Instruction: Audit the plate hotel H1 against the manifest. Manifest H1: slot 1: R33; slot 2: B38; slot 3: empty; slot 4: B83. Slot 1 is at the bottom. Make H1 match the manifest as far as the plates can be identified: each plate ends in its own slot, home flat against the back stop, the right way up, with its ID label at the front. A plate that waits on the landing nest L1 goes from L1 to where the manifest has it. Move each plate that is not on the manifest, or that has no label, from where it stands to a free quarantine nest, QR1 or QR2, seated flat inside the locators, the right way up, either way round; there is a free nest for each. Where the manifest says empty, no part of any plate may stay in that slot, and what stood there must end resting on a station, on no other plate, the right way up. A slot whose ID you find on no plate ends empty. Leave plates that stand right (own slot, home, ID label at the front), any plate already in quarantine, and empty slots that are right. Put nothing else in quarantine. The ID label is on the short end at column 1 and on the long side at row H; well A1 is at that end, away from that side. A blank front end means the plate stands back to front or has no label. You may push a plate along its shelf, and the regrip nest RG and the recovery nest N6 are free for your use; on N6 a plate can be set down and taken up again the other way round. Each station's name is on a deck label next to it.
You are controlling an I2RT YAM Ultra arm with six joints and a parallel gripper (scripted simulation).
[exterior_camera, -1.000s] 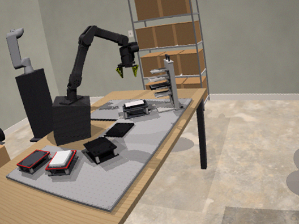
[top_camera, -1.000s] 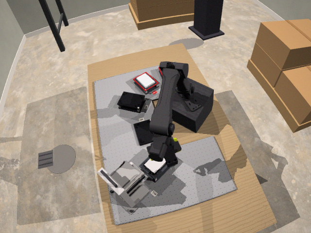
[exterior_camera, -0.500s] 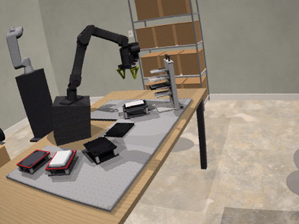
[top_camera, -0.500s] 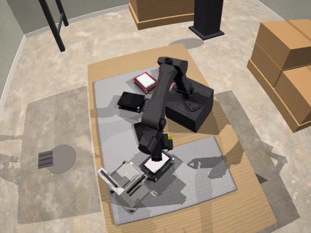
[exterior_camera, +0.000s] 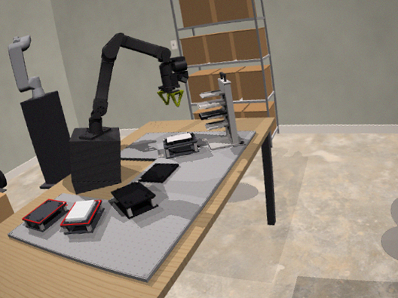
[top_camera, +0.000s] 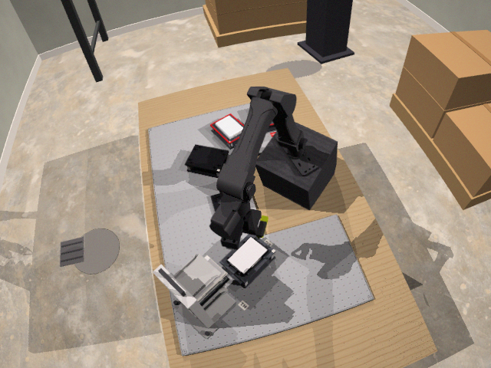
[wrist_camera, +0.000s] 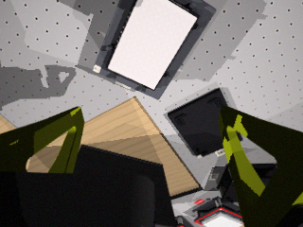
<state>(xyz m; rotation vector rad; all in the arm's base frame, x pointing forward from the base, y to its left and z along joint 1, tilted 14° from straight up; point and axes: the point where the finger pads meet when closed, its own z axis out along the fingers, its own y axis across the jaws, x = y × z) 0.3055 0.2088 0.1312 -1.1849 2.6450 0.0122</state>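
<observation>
Now: hand 190 mm above the regrip nest. Round my hand: RG deck label 100 mm behind, 40 mm to the right, 250 mm below; then hotel upright post 250 mm ahead, 100 mm to the left, 90 mm below; then dark well plate 170 mm ahead, 70 mm to the left, 90 mm below.
</observation>
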